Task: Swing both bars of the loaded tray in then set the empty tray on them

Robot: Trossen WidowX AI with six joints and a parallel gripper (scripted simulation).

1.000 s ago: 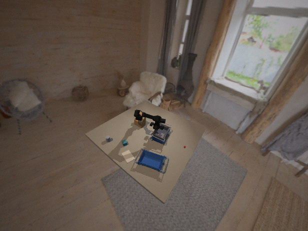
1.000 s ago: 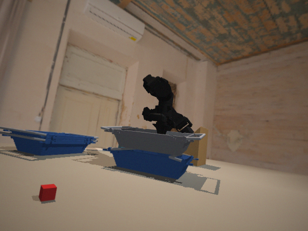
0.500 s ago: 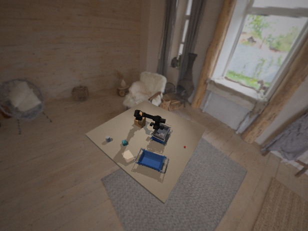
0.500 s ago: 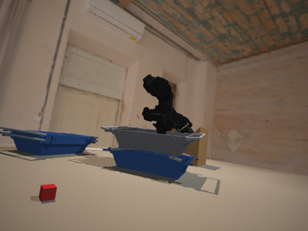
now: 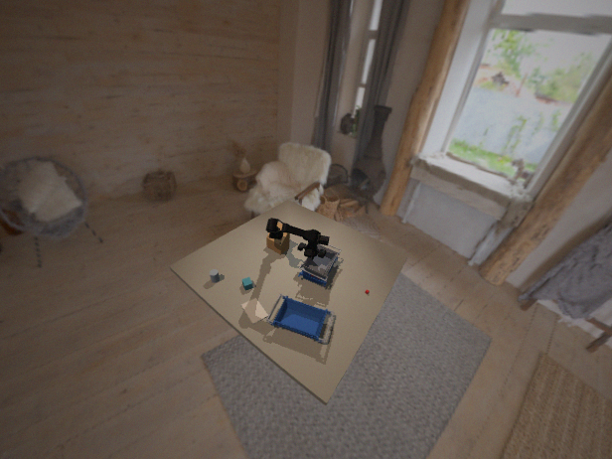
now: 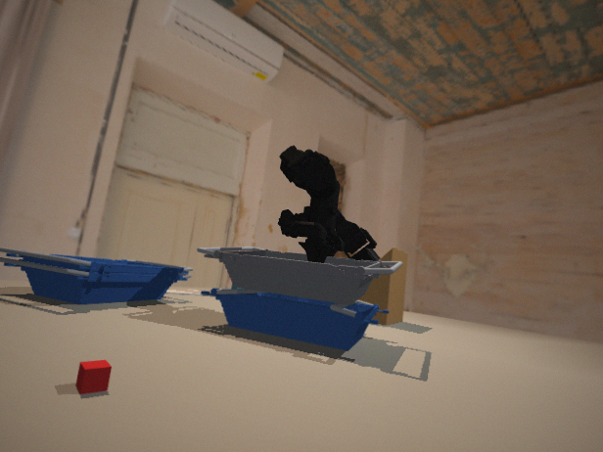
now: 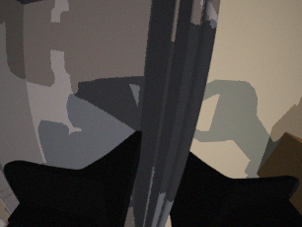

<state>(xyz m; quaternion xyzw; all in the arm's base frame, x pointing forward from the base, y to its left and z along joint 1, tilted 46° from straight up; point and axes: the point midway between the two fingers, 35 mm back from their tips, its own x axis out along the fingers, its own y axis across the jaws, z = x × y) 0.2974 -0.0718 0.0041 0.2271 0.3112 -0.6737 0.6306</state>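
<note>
My gripper tip is now 70 mm short of the grey tray, 30 mm below it and 10 mm to the right of it. Also, from my gripper tip: cream card: 480 mm to the right, 110 mm behind, 90 mm below; red cube: 420 mm ahead, 80 mm below, 10 mm to the left; teal cube: 360 mm to the right, 260 mm behind, 70 mm below.
</note>
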